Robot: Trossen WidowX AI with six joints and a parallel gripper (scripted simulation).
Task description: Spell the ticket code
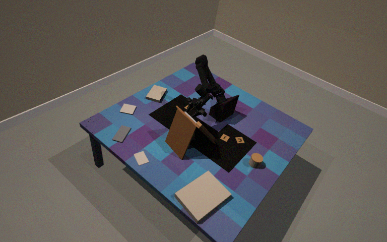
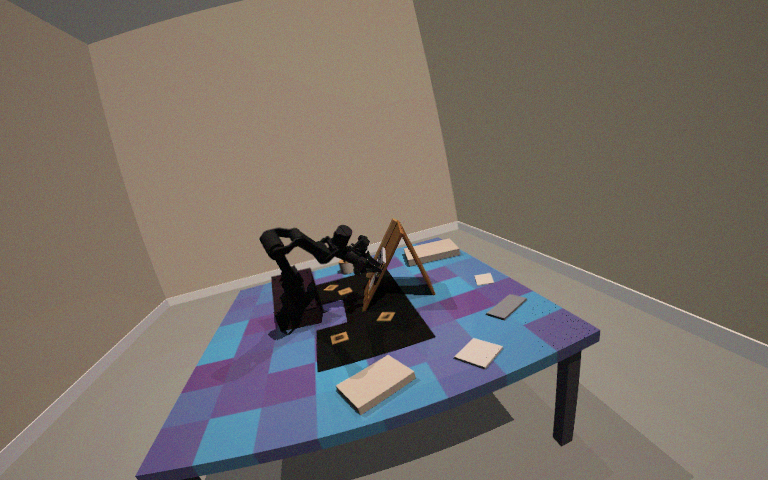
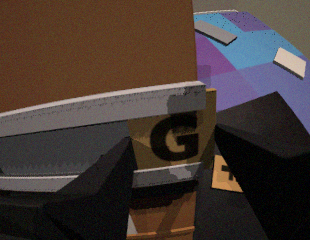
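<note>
My gripper tip is 50 mm past the ticket, 90 mm to the right of it and 80 mm above it. Also, from my gripper tip: tan letter tile right at my gripper tip; black mat 160 mm behind, 40 mm to the left, 160 mm below; grey card 400 mm ahead, 230 mm to the right, 160 mm below.
</note>
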